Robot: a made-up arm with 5 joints. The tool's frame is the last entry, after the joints. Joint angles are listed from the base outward. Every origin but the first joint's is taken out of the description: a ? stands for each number. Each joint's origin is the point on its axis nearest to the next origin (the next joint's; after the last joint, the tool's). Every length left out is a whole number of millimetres.
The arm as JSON. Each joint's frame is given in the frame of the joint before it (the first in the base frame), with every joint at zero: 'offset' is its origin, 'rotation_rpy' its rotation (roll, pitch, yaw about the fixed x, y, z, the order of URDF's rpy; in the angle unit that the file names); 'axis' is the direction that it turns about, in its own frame. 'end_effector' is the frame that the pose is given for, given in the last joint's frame.
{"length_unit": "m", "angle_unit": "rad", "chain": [
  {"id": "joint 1", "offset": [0.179, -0.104, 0.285], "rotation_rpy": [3.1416, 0.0, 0.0], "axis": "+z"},
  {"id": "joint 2", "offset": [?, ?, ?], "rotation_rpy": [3.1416, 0.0, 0.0], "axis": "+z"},
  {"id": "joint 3", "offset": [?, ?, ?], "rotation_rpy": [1.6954, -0.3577, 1.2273], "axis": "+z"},
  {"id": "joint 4", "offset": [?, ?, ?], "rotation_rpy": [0.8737, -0.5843, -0.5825], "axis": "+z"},
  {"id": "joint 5", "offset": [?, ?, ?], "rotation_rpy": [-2.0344, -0.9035, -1.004], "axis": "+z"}
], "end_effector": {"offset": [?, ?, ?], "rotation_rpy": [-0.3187, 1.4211, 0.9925]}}
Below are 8 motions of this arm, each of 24 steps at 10 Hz.
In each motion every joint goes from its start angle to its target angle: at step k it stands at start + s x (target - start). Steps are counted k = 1, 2, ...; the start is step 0. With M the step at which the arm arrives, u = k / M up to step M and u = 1 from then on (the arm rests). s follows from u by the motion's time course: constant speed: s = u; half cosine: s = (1 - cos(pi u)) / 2; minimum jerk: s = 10 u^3 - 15 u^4 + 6 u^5.
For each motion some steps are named. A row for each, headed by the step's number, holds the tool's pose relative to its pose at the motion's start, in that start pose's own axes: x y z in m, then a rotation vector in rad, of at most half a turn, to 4 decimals.
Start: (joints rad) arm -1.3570 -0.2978 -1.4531 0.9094 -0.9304
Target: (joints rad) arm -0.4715 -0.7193 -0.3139 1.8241 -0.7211
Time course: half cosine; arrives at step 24
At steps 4, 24:
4: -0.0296 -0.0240 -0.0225 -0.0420 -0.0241 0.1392
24: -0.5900 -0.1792 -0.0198 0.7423 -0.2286 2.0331

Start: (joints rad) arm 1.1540 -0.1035 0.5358 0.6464 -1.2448
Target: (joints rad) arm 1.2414 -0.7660 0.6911 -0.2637 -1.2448
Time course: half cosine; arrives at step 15
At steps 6, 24:
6: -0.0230 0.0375 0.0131 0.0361 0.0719 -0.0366
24: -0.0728 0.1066 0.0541 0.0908 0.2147 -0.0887

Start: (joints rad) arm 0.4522 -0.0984 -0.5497 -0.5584 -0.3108
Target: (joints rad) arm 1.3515 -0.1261 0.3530 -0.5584 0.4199
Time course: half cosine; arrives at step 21
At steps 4, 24:
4: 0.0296 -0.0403 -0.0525 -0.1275 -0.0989 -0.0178
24: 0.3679 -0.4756 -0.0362 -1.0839 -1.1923 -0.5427

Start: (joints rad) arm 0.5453 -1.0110 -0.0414 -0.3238 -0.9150
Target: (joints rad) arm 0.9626 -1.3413 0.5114 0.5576 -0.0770
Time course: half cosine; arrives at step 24
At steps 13, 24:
13: 0.2878 0.0386 0.0320 -0.2742 -0.9583 0.4588
24: 0.3662 0.2296 0.3319 -0.2556 -1.7843 0.5077

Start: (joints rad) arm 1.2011 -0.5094 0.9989 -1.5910 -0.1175
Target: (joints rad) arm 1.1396 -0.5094 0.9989 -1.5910 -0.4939
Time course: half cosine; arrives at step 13
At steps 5, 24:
5: 0.0015 0.0409 0.0335 0.1135 0.0232 -0.0238
24: 0.0131 0.1152 0.1159 0.3508 0.0688 -0.0806

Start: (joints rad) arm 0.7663 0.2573 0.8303 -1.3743 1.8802
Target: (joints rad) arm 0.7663 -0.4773 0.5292 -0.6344 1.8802
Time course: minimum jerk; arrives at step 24
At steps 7, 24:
7: 0.0488 0.0054 -0.0011 0.0026 0.0475 -0.2019
24: 0.2915 -0.1386 -0.0258 0.1007 0.2765 -1.3316

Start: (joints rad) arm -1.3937 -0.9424 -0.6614 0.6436 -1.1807
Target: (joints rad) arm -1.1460 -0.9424 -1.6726 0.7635 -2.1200
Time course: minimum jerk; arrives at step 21
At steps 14, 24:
14: 0.0736 0.2757 0.3912 1.1493 0.4314 -0.6036
24: 0.1513 0.2434 0.4625 1.4055 0.4948 -0.8447

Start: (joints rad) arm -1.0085 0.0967 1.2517 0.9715 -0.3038
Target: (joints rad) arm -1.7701 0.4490 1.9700 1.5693 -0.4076
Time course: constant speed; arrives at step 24
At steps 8, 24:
8: -0.0437 -0.0275 -0.0788 -0.0762 -0.1318 0.3565
24: -0.2457 0.0071 -0.1261 0.2250 -0.2698 1.1760

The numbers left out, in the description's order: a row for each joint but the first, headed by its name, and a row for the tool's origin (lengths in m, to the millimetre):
joint 2: -0.16 -0.356 0.0
joint 3: -0.065 -0.128 0.0
joint 4: 0.051 -0.047 0.0
joint 5: -0.002 0.142 0.0
tool: -0.302 -0.274 0.0

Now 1 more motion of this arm.
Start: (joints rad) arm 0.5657 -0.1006 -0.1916 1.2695 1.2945
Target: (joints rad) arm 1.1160 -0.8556 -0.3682 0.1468 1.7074
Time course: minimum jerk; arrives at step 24
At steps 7, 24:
7: 0.0000 -0.0137 0.0363 0.0676 -0.1017 0.0797
24: 0.1691 -0.2098 0.1540 0.0367 -1.0940 0.1636

